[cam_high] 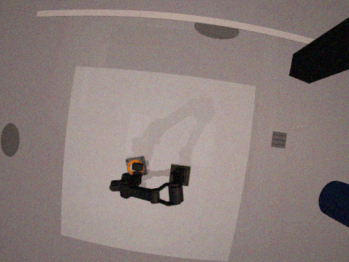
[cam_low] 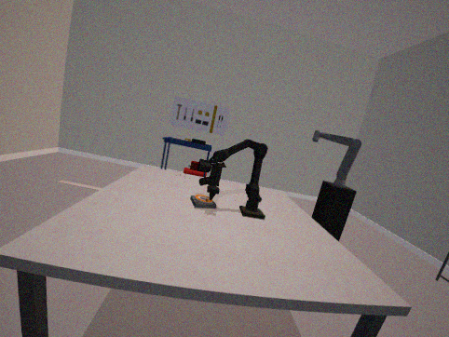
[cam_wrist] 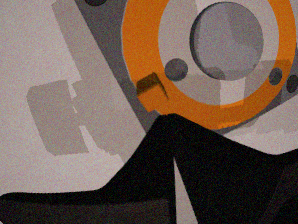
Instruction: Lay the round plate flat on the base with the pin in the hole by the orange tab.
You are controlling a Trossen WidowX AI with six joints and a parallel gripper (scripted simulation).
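Now: the plate 3 cm ahead of my gripper tip, 1 cm to the right of it and 1 cm below it. Round my gripper tip: grey square base 4 cm ahead, 3 cm to the right, 2 cm below.
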